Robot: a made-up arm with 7 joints.
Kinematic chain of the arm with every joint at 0, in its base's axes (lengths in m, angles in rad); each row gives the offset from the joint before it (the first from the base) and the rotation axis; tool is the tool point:
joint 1: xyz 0 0 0.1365 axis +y
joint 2: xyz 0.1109 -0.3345 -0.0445 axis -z
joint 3: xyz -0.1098 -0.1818 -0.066 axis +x
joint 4: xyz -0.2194 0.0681 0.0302 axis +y
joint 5: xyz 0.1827 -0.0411 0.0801 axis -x
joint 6: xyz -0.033 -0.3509 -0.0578 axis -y
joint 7: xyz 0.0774 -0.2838 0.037 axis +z
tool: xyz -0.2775 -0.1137 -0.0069
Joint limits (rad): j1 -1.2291..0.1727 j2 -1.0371..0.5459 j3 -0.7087..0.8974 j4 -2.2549..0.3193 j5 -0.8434..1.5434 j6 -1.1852..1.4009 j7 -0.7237..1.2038
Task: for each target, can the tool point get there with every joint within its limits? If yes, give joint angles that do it. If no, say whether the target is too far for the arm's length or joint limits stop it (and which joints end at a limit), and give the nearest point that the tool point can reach.
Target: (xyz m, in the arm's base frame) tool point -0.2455 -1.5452 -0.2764
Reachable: yes | joints -0.4102 -0.5252 0.2741 -1.7521 0.8053 0.4252 0.7802
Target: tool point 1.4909 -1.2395 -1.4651
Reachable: no: too far | nearest point 0.7799 -0.9428 -0.6197 | short by 1.144 m
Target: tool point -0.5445 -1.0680 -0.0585
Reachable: yes | joints 0.0561 0.1371 0.2918 -1.2081 0.0950 -0.4538 -0.2530
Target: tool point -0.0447 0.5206 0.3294
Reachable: no: joint limits stop it (at a limit: joint 1, joint 2, joint 3, joint 5, joint 6) | nearest point -0.1201 0.3336 0.4961 | short by 0.262 m
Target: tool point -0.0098 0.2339 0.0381
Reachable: no: joint limits stop it (at a limit: joint 1, joint 2, joint 3, joint 5, joint 6, joint 7) | nearest point -0.3028 0.2380 0.0602 | short by 0.294 m
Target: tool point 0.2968 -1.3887 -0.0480
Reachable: yes | joints -0.4958 -0.3832 0.3320 -0.8166 -0.0116 -0.0001 0.4857
